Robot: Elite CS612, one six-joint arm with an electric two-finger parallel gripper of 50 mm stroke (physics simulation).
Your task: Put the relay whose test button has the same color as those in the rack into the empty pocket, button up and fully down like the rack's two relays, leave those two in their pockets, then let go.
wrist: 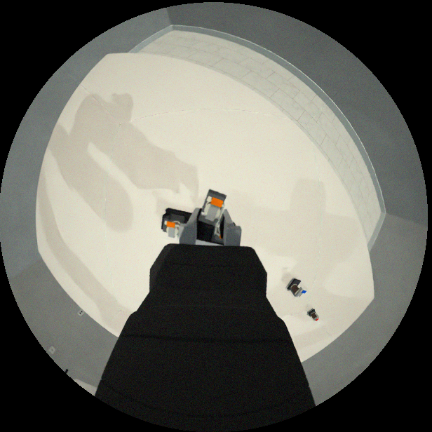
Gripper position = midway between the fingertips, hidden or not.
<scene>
In view: my gripper (210, 216) and a relay (215, 204).
</scene>
